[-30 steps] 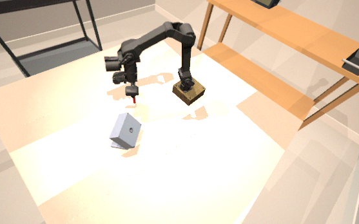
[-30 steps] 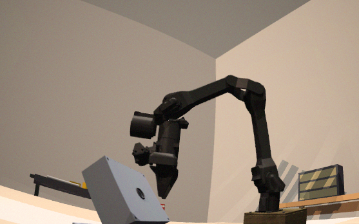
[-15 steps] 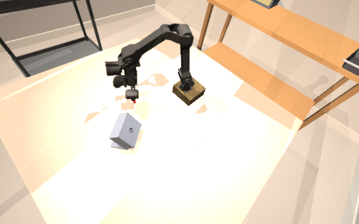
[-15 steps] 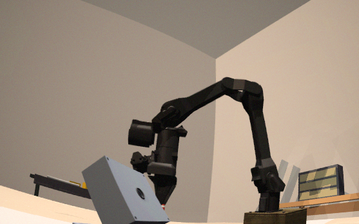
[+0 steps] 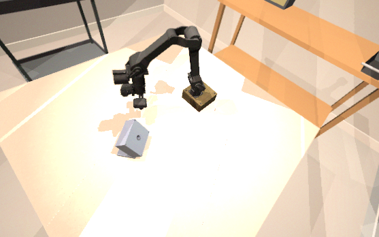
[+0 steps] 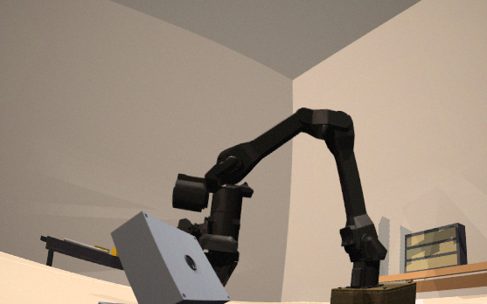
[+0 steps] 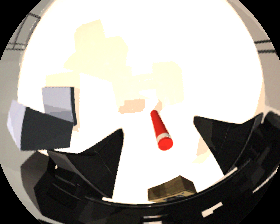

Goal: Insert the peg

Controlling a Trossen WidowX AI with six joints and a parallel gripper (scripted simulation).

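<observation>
Now: the red peg 1 cm above my gripper tip. From my gripper tip the other things lie so: grey sloped panel 14 cm ahead, 17 cm to the left, 2 cm above.
</observation>
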